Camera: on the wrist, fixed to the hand. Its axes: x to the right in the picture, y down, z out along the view.
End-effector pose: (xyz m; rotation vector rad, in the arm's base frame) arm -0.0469 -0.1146 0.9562 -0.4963 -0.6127 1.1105
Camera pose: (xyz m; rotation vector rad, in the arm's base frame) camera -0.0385 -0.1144 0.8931 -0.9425 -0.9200 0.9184
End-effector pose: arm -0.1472 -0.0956 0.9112 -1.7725 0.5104 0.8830
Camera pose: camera -0.1615 -0.1575 0.9069 -2.2506 0.2608 1.0718
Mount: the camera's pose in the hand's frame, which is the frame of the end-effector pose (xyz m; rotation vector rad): -0.0101 0.0353 -0.0520 -0.5338 -0.0023 -0.0241
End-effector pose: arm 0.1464 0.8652 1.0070 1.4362 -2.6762 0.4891
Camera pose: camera 0.1183 0.9074 1.0455 1.2946 -2.5063 -0.2204
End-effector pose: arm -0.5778 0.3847 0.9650 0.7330 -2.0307 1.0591
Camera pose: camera -0.5809 0.4482 0.9622 0.4727 -2.1624 0.4596
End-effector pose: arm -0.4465 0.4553 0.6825 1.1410 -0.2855 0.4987
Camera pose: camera -0.4751 0.5121 0.6852 0.6247 -0.3794 0.3686
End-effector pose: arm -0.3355 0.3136 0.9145 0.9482 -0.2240 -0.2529
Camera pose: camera -0.3255 0.3765 0.9134 0.4218 -0.1360 -0.3162
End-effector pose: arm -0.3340 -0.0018 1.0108 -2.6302 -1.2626 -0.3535
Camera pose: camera -0.3190 -0.0456 1.0545 2.5451 1.1314 0.6600
